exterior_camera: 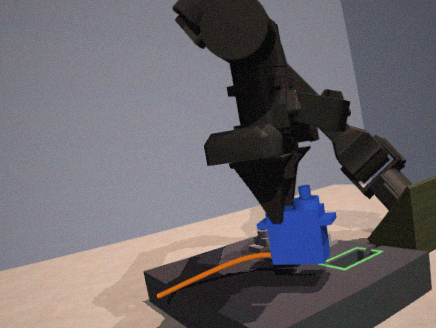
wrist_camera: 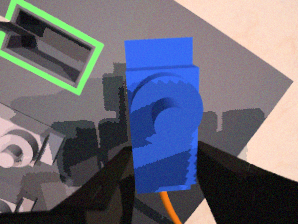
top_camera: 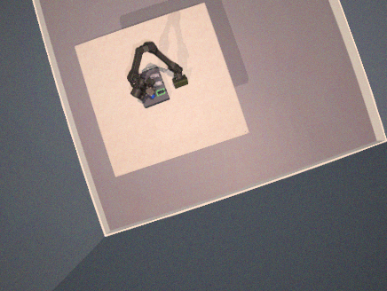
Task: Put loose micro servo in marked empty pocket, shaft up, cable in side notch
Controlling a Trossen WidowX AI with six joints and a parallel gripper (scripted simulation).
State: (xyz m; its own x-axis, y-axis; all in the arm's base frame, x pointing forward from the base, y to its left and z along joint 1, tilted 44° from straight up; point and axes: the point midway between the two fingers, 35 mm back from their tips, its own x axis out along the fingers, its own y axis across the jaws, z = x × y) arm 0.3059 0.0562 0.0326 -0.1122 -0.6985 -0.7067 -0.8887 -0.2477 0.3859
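Now: the dark grey deck 10 cm below my gripper tip, 7 cm to the right of it and 1 cm ahead of it.
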